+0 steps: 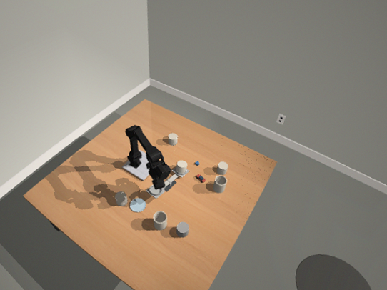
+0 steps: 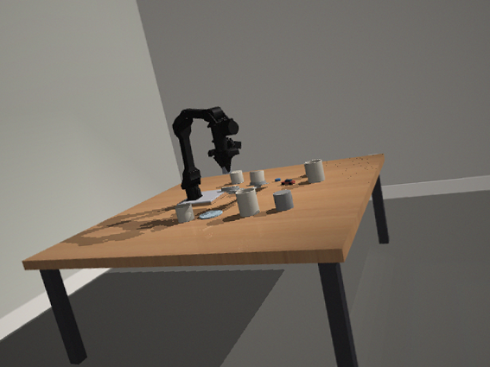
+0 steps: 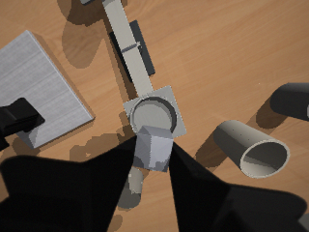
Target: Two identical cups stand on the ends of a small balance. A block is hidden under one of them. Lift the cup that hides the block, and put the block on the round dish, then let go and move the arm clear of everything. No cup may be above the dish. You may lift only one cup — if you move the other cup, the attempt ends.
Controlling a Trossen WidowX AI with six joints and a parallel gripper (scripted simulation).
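The round dish is 150 mm below my gripper tip, 120 mm to the right of it and 60 mm behind it. The rest, counted from my gripper tip: balance (130 mm below, 120 mm to the left, 20 mm ahead); grey block (10 mm above); red toy car (280 mm to the left, 180 mm ahead, 140 mm below).
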